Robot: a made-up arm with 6 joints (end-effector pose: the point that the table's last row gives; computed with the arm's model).
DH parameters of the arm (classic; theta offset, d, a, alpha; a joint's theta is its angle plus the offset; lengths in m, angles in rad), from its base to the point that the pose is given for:
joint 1: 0 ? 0 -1.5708
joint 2: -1.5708 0 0.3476 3.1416
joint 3: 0 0 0 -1.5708
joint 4: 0 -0.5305 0 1.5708
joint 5: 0 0.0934 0 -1.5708
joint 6: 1.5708 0 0 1.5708
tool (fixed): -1.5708 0 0 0
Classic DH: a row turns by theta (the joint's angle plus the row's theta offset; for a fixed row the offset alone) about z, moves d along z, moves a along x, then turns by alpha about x.
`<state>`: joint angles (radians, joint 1 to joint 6).
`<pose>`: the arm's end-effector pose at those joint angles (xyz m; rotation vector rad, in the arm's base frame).
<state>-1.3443 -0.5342 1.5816 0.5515 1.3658 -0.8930</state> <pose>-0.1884 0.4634 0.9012 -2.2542 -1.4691 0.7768</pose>
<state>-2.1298 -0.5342 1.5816 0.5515 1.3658 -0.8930</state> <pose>0.1945 0.4609 0.9012 -2.5192 -0.4710 0.5078</pose>
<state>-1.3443 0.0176 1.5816 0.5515 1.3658 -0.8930</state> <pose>-0.0863 0.0204 1.0522 -1.7701 -1.4121 0.4399</pose>
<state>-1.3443 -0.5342 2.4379 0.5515 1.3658 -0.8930</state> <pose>-0.2365 0.6722 0.5142 2.2625 1.0415 -1.0647</pose>
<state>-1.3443 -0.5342 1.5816 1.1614 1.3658 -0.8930</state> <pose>-0.1542 0.5035 0.8822 -2.6116 -0.9170 0.2225</pose>
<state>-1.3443 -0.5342 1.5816 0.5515 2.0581 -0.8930</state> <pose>-0.1884 0.4634 0.9012 2.5541 0.9687 -1.4580</pose>
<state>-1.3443 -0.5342 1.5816 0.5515 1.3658 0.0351</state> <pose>-0.1884 0.4634 0.9012 2.1913 1.6314 -0.0365</pose>
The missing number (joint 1, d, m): 0.1738
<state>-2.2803 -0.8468 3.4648 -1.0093 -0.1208 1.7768</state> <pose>0.3142 0.4422 -0.0536 1.5353 1.1187 -0.7486</pose>
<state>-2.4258 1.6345 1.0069 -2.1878 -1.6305 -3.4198</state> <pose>-0.5166 -0.5208 -0.2215 -0.8233 -0.1042 -1.2895</pose>
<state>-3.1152 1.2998 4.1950 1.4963 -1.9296 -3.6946</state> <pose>0.2020 0.0123 0.3059 -0.8354 -1.2170 1.6652</pose>
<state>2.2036 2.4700 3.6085 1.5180 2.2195 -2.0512</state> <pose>-0.2053 0.2883 0.4225 0.2535 0.8809 -1.8722</pose>
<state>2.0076 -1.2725 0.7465 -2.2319 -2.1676 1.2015</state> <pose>0.1577 -0.4734 0.7860 -0.0408 1.7969 -1.0787</pose>
